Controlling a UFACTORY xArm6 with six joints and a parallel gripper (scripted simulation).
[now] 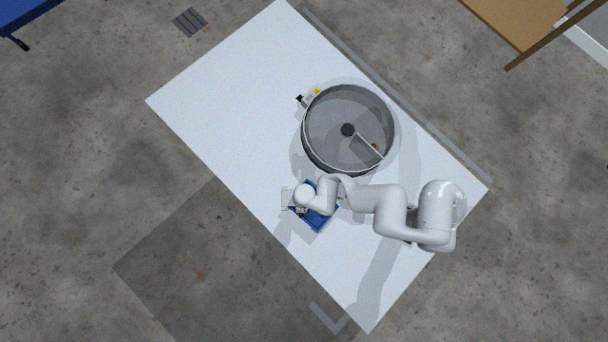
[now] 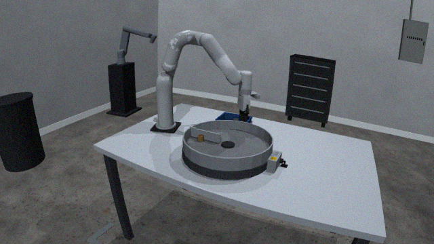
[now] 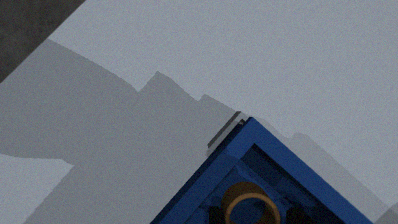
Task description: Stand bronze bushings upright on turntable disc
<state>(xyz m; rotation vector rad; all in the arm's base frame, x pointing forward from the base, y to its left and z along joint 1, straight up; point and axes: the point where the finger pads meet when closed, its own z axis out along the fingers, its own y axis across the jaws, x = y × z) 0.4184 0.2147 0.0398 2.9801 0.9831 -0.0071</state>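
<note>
My gripper is now 50 mm past the blue crate, 20 mm to the left of it and 30 mm above it. From my hand the other things lie so: turntable disc 20 mm ahead, 400 mm to the right.
</note>
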